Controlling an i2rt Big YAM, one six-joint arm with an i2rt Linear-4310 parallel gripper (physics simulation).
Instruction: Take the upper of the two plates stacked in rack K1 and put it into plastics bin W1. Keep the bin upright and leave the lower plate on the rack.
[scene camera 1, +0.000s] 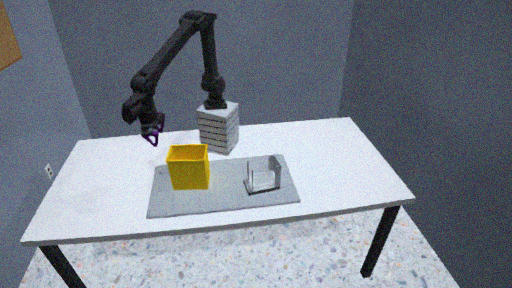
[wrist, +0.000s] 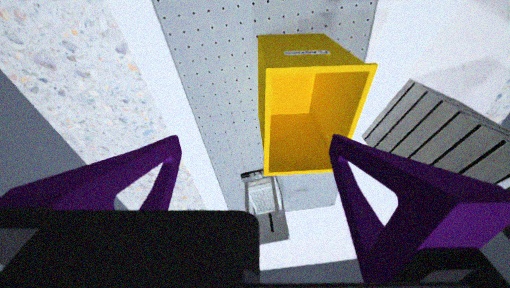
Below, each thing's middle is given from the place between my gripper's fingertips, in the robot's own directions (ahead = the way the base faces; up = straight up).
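The yellow plastics bin W1 (scene camera 1: 188, 165) is 60 mm behind my hand and 110 mm to the left of it, and it sits 220 mm below my hand.
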